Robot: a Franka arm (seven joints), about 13 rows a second.
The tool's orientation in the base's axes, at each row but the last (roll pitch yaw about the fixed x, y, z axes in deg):
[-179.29, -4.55, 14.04]
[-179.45, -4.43, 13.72]
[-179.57, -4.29, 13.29]
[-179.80, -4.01, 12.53]
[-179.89, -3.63, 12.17]
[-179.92, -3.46, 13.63]
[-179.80, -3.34, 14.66]
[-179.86, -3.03, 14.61]
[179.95, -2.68, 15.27]
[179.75, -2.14, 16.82]
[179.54, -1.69, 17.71]
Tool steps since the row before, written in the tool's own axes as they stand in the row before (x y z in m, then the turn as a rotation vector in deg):
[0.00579, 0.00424, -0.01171, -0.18, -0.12, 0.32]
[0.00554, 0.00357, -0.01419, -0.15, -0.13, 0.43]
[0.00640, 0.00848, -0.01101, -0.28, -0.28, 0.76]
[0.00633, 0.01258, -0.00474, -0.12, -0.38, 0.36]
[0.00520, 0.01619, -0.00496, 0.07, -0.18, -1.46]
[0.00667, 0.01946, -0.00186, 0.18, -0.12, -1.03]
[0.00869, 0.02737, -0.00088, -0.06, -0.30, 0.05]
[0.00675, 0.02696, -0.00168, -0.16, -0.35, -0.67]
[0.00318, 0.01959, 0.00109, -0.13, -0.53, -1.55]
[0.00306, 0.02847, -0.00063, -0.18, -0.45, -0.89]
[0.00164, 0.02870, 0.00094, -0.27, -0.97, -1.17]
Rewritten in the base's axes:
[0.00577, -0.00308, 0.01208, -0.18, 0.08, -0.33]
[0.00518, -0.00255, 0.01454, -0.14, 0.10, -0.44]
[0.00738, -0.00705, 0.01139, -0.28, 0.23, -0.78]
[0.00858, -0.01100, 0.00513, -0.18, 0.35, -0.37]
[0.00818, -0.01481, 0.00525, -0.06, 0.17, 1.46]
[0.01095, -0.01737, 0.00223, 0.09, 0.14, 1.04]
[0.01528, -0.02430, 0.00129, -0.13, 0.28, -0.05]
[0.01324, -0.02441, 0.00197, -0.28, 0.29, 0.66]
[0.00827, -0.01805, -0.00092, -0.34, 0.46, 1.54]
[0.01114, -0.02637, 0.00087, -0.34, 0.37, 0.88]
[0.01031, -0.02684, -0.00066, -0.59, 0.84, 1.15]

